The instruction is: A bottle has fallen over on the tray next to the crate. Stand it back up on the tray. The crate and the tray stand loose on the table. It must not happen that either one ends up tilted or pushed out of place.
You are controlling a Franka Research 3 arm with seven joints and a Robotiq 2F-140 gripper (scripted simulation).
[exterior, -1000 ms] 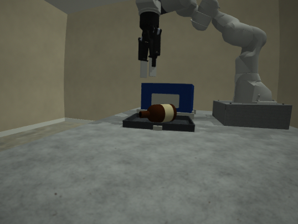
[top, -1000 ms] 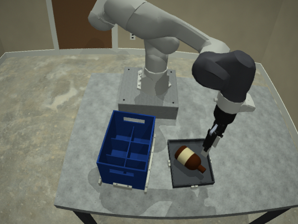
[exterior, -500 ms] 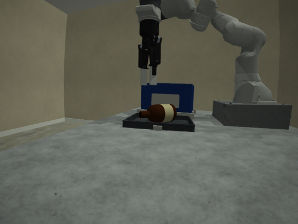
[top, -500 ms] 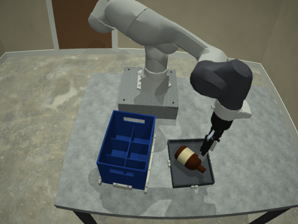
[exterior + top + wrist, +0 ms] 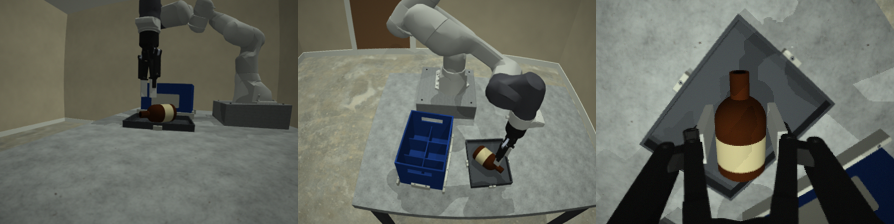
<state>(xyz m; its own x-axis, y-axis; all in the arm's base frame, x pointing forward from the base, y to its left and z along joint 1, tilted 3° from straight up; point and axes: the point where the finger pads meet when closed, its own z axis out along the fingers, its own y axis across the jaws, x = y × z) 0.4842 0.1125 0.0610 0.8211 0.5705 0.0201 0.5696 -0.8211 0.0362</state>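
My hand is 4 cm past the brown bottle, 2 cm to the left of it and 10 cm above it. Round my hand: blue crate (11 cm behind, 30 cm to the right, 5 cm below); dark grey tray (5 cm behind, 2 cm to the right, 13 cm below).
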